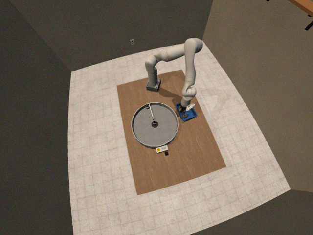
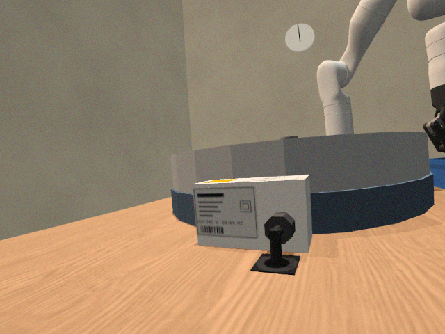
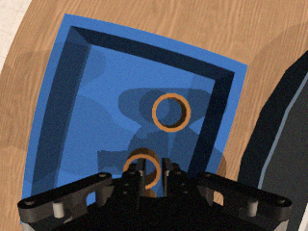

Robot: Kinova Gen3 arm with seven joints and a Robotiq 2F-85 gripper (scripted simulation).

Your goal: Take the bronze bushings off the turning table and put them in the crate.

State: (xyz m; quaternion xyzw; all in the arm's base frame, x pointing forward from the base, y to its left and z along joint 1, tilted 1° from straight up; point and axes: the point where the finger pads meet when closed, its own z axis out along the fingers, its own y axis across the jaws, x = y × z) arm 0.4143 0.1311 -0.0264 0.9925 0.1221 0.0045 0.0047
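Now: the blue crate 1 cm ahead of my hand, 3 cm to the left of it and 1 cm below it. The rest, counted from my hand: turning table 4 cm ahead, 31 cm to the right, 1 cm above.
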